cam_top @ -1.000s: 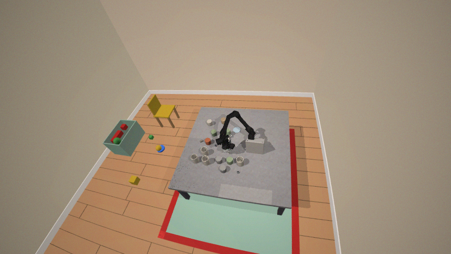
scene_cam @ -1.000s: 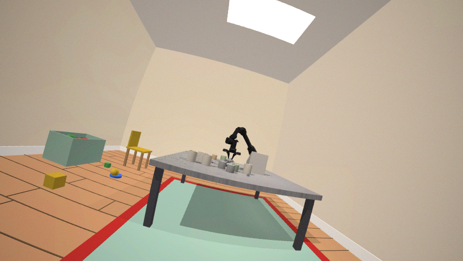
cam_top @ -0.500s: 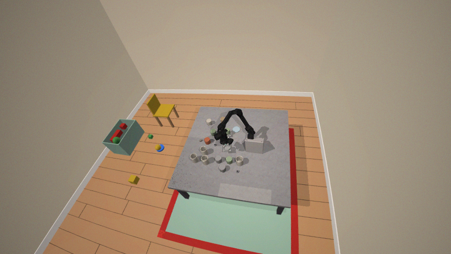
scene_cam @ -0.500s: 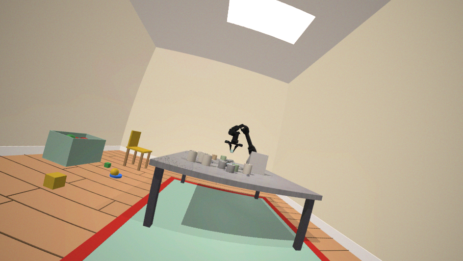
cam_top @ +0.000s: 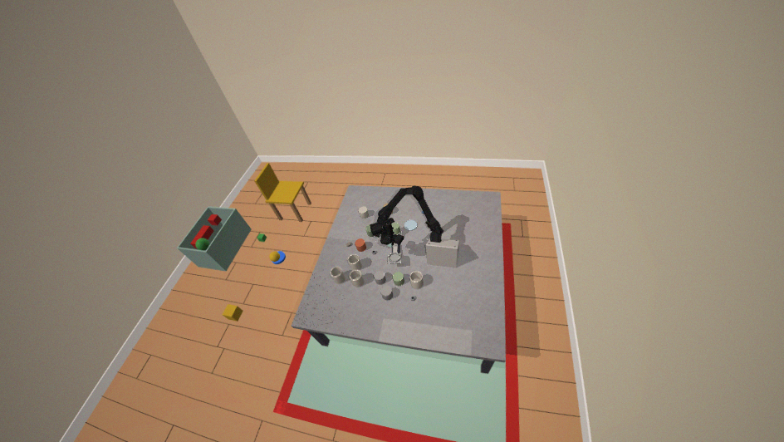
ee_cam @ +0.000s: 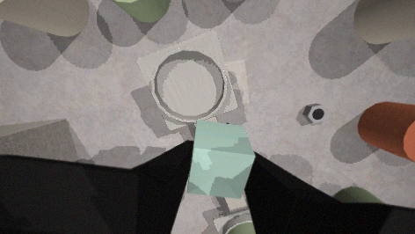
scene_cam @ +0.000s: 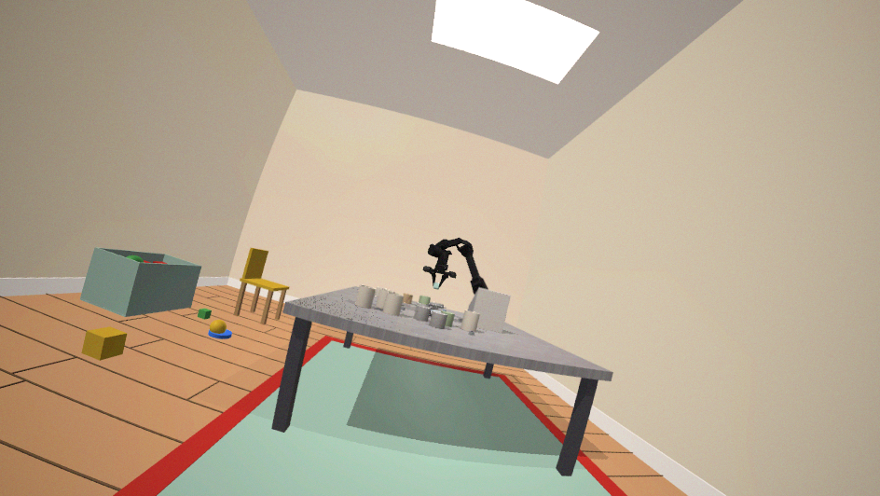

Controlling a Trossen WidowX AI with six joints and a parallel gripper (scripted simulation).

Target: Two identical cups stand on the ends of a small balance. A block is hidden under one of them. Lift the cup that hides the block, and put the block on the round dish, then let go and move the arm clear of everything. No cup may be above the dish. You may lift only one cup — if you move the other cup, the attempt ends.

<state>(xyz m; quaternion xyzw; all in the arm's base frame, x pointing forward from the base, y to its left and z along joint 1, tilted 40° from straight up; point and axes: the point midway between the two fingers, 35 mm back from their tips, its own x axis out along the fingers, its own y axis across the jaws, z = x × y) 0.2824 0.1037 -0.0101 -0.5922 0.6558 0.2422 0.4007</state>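
The pale blue round dish lies 31 cm to the right of my gripper tip, 17 cm below it and 5 cm behind it. Round my gripper tip: pale mint block: 1 cm above; then orange cup: 25 cm ahead, 14 cm below, 6 cm to the right.
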